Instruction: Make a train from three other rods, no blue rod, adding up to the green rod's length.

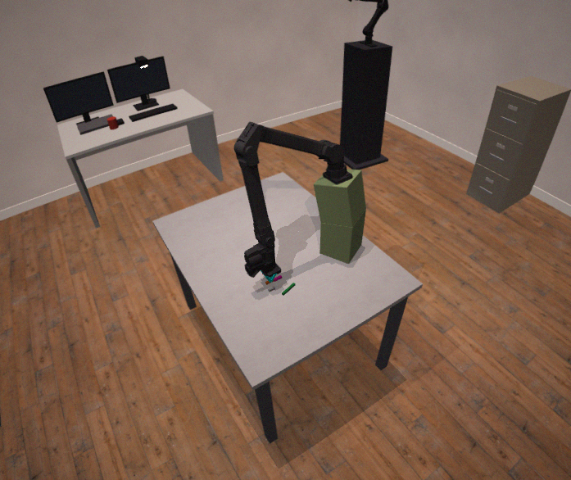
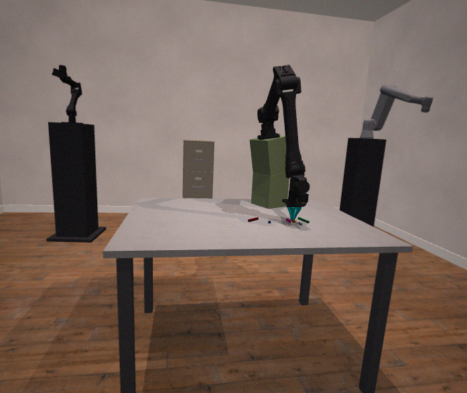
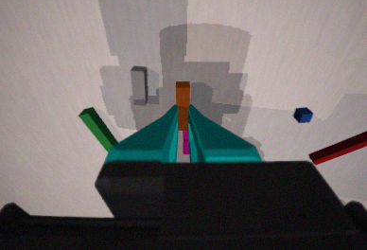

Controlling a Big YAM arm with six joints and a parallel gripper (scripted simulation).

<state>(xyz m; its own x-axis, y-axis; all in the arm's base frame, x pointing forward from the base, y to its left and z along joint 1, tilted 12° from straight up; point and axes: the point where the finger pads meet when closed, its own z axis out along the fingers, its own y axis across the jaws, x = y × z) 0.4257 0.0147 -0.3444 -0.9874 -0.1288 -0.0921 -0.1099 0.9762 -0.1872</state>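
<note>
The orange rod is 10 mm below my hand. The rest, counted from my hand: grey rod (40 mm to the left, 20 mm below, 10 mm ahead); green rod (70 mm to the left, 60 mm behind, 20 mm below); small blue rod (110 mm to the right, 20 mm below).
</note>
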